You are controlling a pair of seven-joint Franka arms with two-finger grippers.
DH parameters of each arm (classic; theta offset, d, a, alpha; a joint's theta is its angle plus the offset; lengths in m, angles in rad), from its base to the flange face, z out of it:
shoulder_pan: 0 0.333 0 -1.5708
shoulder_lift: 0 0 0 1.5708
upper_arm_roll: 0 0.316 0.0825 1.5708
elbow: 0 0 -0.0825 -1.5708
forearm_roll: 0 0.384 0 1.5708
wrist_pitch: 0 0 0.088 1.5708
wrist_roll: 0 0.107 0 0
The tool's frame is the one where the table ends.
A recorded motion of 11 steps. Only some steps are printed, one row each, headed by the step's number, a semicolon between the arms.
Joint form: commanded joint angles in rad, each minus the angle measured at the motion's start. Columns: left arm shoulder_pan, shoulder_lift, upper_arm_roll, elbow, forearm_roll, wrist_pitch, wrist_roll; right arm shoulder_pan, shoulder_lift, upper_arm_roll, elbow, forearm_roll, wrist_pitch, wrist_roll.
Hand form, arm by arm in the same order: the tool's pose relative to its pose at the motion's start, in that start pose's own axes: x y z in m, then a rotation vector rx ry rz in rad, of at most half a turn. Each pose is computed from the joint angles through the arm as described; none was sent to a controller.
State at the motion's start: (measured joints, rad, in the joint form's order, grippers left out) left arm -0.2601 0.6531 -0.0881 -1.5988 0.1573 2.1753 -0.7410; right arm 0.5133 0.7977 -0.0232 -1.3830 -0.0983 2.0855 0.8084
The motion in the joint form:
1: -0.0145 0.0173 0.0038 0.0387 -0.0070 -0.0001 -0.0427; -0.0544 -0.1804 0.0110 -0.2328 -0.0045 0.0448 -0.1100
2: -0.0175 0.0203 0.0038 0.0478 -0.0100 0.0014 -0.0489; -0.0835 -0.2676 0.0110 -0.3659 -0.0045 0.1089 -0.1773
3: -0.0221 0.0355 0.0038 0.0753 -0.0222 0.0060 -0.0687; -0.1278 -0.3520 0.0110 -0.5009 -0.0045 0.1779 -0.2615
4: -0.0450 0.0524 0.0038 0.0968 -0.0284 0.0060 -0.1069; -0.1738 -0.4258 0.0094 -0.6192 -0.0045 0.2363 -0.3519
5: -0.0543 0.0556 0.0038 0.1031 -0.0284 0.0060 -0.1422; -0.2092 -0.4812 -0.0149 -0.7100 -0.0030 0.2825 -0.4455
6: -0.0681 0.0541 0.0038 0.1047 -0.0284 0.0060 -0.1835; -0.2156 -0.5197 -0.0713 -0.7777 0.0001 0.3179 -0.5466
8: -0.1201 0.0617 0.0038 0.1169 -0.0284 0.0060 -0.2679; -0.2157 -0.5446 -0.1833 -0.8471 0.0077 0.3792 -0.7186
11: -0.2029 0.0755 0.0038 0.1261 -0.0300 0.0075 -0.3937; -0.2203 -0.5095 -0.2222 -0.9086 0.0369 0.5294 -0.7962
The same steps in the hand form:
1: 0.0031 0.0110 -0.0058 -0.0164 0.0141 -0.0389; -0.0105 0.0563 -0.0213 0.0019 -0.0173 -0.0701
2: 0.0038 0.0139 -0.0082 -0.0232 0.0183 -0.0447; -0.0181 0.0877 -0.0233 0.0174 -0.0091 -0.1118
3: 0.0072 0.0204 -0.0107 -0.0425 0.0232 -0.0689; -0.0236 0.1269 -0.0208 0.0327 -0.0013 -0.1555
4: 0.0007 0.0358 -0.0097 -0.0505 0.0231 -0.0891; -0.0294 0.1655 -0.0166 0.0437 0.0048 -0.2016
5: -0.0023 0.0417 -0.0108 -0.0533 0.0251 -0.1157; -0.0298 0.2058 -0.0108 0.0463 0.0111 -0.2378
6: -0.0082 0.0493 -0.0133 -0.0561 0.0273 -0.1435; -0.0279 0.2443 -0.0039 0.0400 0.0160 -0.2772
8: -0.0309 0.0784 -0.0161 -0.0617 0.0313 -0.1769; -0.0181 0.3059 0.0107 0.0284 0.0297 -0.3362
11: -0.0723 0.1211 -0.0144 -0.0639 0.0294 -0.2211; -0.0197 0.3276 0.0411 0.0436 0.0797 -0.3535

